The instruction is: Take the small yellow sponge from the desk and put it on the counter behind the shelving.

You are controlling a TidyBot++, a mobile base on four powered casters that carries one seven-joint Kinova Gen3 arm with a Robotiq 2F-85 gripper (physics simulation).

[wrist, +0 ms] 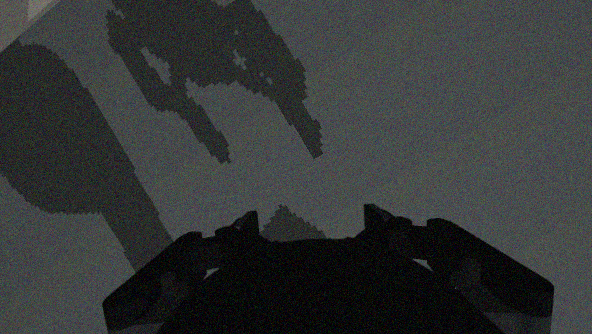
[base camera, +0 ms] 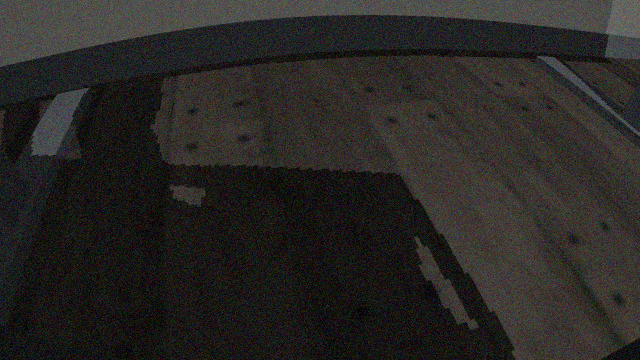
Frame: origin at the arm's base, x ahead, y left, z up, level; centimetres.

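Where they show: gripper, fingertip midpoint: (wrist: 310, 219).
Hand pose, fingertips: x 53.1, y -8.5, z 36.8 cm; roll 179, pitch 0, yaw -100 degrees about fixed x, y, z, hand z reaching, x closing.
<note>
After its pixels a point has its place.
My gripper (wrist: 310, 219) {x 53.1, y -8.5, z 36.8 cm} is open in the wrist view, its two dark fingers wide apart with nothing seen between them. It is over the plain grey desk top (wrist: 450, 125) {x 57.5, y -23.7, z 32.3 cm}. The yellow sponge does not show in either view. A small pointed shadow (wrist: 292, 226) {x 51.2, y -6.1, z 32.3 cm} lies on the desk between the fingertips, cut off by the dark gripper body, which hides what is below it. The counter and the shelving cannot be made out.
In the wrist view, the arm's shadows (wrist: 65, 135) {x 66.9, y 16.5, z 32.3 cm} fall across the desk, and its edge runs through the top left corner. The base camera shows a wooden floor (base camera: 500, 200) {x 42.6, y -27.6, z -39.7 cm} with a large dark shadow, a dark grey band (base camera: 320, 37) {x 88.1, y 0.5, z -35.8 cm} across the back and a pale bar (base camera: 57, 122) at left.
</note>
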